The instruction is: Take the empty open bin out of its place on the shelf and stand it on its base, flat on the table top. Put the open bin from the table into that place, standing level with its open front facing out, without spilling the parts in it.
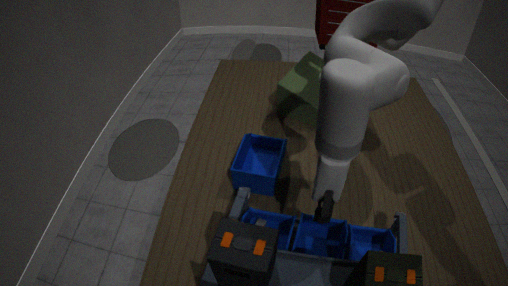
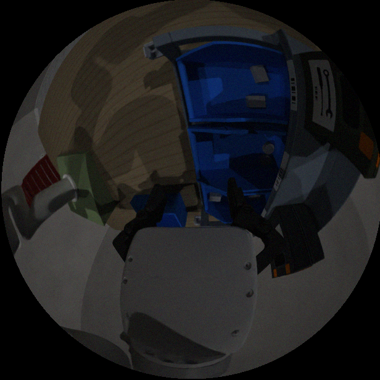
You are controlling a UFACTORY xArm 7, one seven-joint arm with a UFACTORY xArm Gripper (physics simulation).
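Places are measured from the arm's base along level axes (x ahead, y left, z up), in centimetres.
Pixels of known places: gripper, fingertip midpoint: [image 1: 325, 201].
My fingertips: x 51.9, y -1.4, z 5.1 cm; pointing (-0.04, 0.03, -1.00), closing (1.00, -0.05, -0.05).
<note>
For each thing: its top centre in the pictures, then the offset to it from my fingertips. "pt": a spot on its surface instead. Level surfaces: height alone.
- blue open bin, surface spot: [image 1: 257, 160] pt dy -17.9, dx -18.3, dz -11.3 cm
- shelf, surface height: dz -1.4 cm
- middle bin, top centre: [image 1: 321, 241] dy +0.7, dx +7.8, dz -2.5 cm
- right bin, surface spot: [image 1: 367, 241] pt dy +12.7, dx +2.2, dz -10.7 cm
- left bin, surface spot: [image 1: 281, 222] pt dy -8.1, dx +0.1, dz -10.2 cm
A blue open bin [image 1: 257, 160] [image 2: 171, 220] stands on its base on the table top, behind the shelf's left end; no parts show in it. Three blue bins sit side by side in the shelf [image 1: 300, 267] [image 2: 215, 34]. The middle bin [image 1: 320, 242] [image 2: 245, 167] holds a small round grey part, and its front edge lines up with its neighbours. The right bin [image 1: 367, 241] [image 2: 225, 102] holds two grey parts. The left bin [image 1: 281, 222] [image 2: 219, 214] shows a grey part. My gripper [image 1: 324, 209] [image 2: 194, 188] is open and empty, near the middle bin's front edge.
Dark toolboxes [image 1: 242, 252] [image 1: 395, 267] stand on the shelf's two ends. Grey side arms [image 1: 242, 200] [image 1: 402, 232] flank the bins. A green block [image 1: 300, 85] [image 2: 82, 175] stands farther back on the table. A red cabinet [image 1: 337, 15] [image 2: 40, 177] stands beyond the table.
</note>
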